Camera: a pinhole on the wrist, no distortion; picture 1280 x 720 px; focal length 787.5 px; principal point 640.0 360.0 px. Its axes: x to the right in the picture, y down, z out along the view. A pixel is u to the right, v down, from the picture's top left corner.
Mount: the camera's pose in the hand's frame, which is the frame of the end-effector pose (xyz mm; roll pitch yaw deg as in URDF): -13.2 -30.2 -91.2 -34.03 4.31 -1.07
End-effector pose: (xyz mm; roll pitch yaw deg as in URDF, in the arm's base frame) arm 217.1 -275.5 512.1 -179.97 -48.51 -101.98
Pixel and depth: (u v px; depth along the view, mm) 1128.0 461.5 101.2
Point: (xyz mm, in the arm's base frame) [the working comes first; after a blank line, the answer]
In the camera's frame: 62.7 13.0 101.2

177.2 -290.2 567.2
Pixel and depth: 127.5 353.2 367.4
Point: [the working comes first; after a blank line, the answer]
In the camera's frame: -239.1 -3.2 367.4

39.1 -263.3 189.9
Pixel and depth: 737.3 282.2 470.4
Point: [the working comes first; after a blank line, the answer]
In the camera's frame: 58.1 -46.5 470.4

-32.0 -521.4 360.7
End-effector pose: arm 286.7 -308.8 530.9 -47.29 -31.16 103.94
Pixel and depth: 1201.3 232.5 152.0
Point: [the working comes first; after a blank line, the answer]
In the camera's frame: 108.3 -24.6 152.0

215.4 -234.4 589.0
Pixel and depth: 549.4 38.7 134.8
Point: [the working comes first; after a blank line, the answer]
In the camera's frame: -15.5 -55.0 134.8

257.8 -350.2 552.3
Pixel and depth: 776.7 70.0 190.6
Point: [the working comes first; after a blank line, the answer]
In the camera's frame: 33.1 -70.2 190.6

201.6 -329.0 598.1
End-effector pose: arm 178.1 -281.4 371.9 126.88 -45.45 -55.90
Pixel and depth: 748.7 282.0 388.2
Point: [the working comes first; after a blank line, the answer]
In the camera's frame: 53.6 -38.5 388.2

-24.4 -499.2 403.6
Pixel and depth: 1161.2 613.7 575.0
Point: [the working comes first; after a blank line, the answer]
In the camera's frame: 380.6 185.2 575.0

-127.0 -658.5 798.5
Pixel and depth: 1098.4 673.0 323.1
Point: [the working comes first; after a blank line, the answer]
In the camera's frame: 188.1 128.4 323.1

9.8 -432.2 614.6
